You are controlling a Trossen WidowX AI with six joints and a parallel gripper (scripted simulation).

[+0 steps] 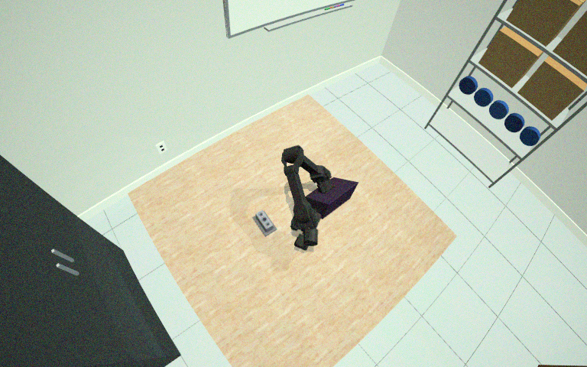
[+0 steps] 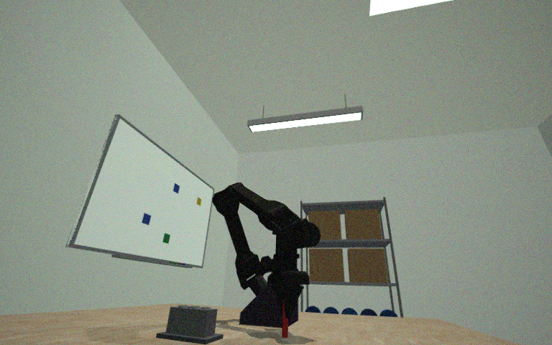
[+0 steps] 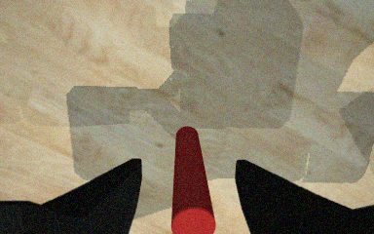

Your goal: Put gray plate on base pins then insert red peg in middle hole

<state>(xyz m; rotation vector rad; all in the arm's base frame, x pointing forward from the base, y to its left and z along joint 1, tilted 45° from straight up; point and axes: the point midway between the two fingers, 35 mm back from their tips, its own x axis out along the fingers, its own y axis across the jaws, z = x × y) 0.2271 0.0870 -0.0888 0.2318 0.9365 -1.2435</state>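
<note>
Now: gripper tip 18 cm to the left of the gray plate and 12 cm short of it. From my gripper tip the other things lie so: red peg (right at my gripper tip); base (18 cm to the right, 12 cm ahead, 3 cm below).
</note>
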